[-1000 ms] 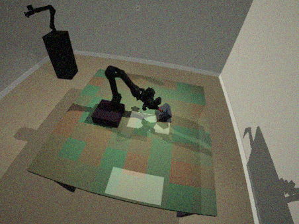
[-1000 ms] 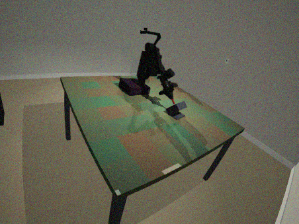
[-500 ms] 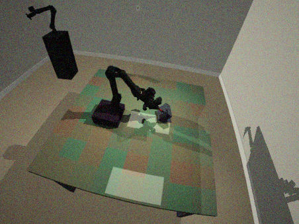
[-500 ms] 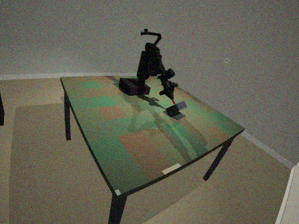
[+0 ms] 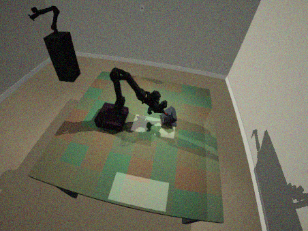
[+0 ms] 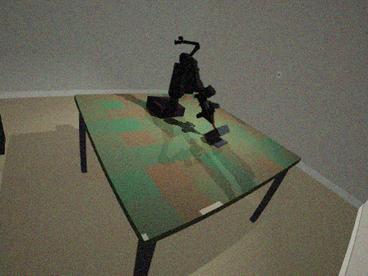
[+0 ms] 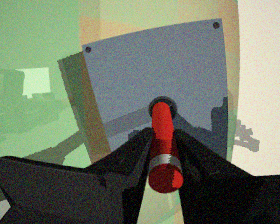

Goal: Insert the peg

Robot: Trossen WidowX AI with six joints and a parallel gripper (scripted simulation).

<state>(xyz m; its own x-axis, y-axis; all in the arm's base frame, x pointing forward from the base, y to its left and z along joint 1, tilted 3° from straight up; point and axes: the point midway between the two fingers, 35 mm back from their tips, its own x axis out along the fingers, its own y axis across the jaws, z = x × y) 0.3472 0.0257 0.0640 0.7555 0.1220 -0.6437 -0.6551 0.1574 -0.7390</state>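
Now: gripper tip 5 cm short of the grey-blue sloped panel, 5 cm above it and 1 cm to the right of it. The rest, counted from my gripper tip: red round peg (1 cm behind, 1 cm above).
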